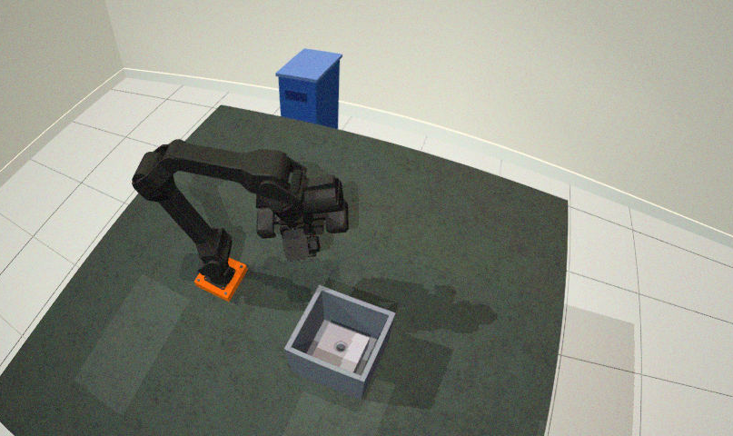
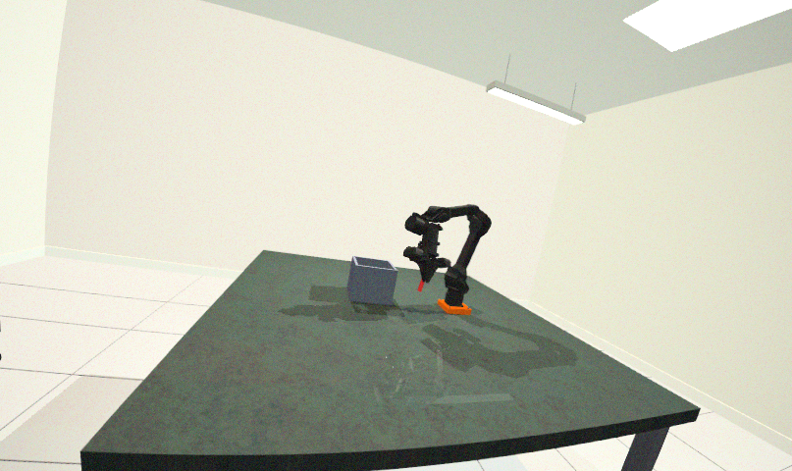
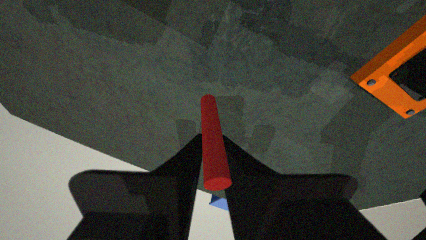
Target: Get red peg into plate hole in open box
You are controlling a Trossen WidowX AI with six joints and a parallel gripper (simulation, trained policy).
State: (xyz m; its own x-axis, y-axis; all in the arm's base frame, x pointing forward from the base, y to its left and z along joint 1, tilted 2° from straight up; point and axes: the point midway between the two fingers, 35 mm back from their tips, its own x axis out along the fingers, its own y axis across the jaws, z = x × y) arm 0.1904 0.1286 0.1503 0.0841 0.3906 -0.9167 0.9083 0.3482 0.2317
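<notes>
Right now my gripper tip is 190 mm to the left of the pale plate, 150 mm short of it and 90 mm above it. From my gripper tip the other things lie so: red peg (10 mm to the right).
</notes>
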